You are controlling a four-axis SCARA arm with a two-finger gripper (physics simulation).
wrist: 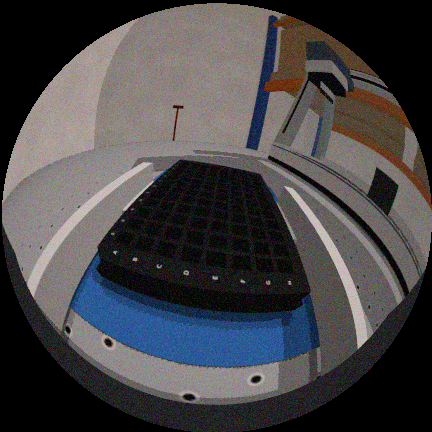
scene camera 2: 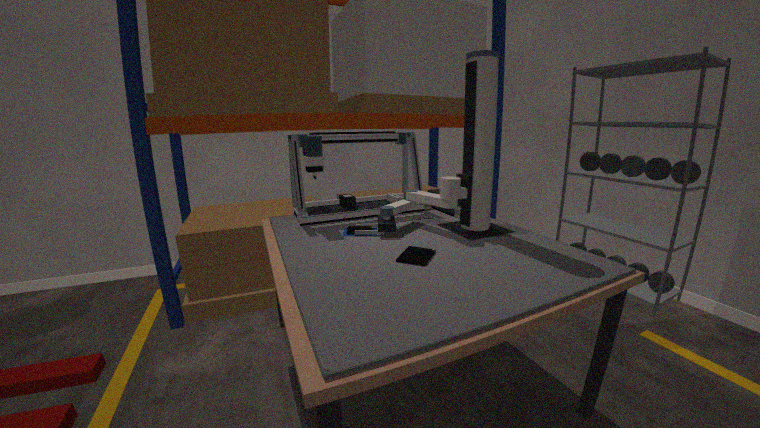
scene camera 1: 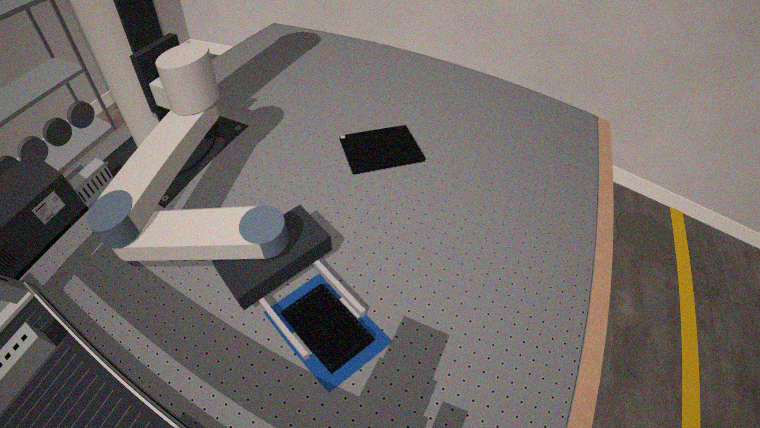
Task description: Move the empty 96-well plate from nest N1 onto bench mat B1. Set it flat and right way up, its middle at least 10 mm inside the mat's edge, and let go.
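Places are measured from the arm's base along level axes (x down, y back, z left), in millimetres.
Where they show: gripper, fingertip midpoint: (wrist: 216, 182) (scene camera 2: 355, 229) (scene camera 1: 335, 335); arm's base, link origin: (scene camera 2: 474, 230).
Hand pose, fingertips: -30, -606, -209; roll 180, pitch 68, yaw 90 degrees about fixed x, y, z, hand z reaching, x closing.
Each offset is from my fingertips to the top centre of the thing, as dx, dy, dz. "pt": to the spot under its first point. Level surfaces: height alone.
The black 96-well plate @[-4, +21, +8] (scene camera 1: 327, 329) (wrist: 205, 225) is level, wells up, over the blue bench mat B1 @[dx +15] (scene camera 1: 358, 360) (wrist: 190, 335). Blue shows around it, so it lies within the mat's outline in scene camera 1. A narrow shadow runs below its near edge in the wrist view; I cannot tell whether it touches the mat or hangs just above. My gripper (scene camera 1: 333, 332) (wrist: 216, 182) is shut on the plate, with one pale finger along each long side. Nest N1 @[+2, +122, +422] (scene camera 1: 382, 148) (scene camera 2: 416, 255) is a black rectangle with no plate on it. In scene camera 2 the plate is small and dim.
The arm's pale forelink (scene camera 1: 196, 231) reaches over the perforated table top @[dx +17] (scene camera 1: 478, 212). The arm's column (scene camera 2: 482, 143) stands at the table's back right. A gantry frame @[pt -257, -244, -321] (scene camera 2: 294, 175) stands behind the mat. A dark box @[pt -61, +639, -123] (scene camera 1: 42, 212) is at the left.
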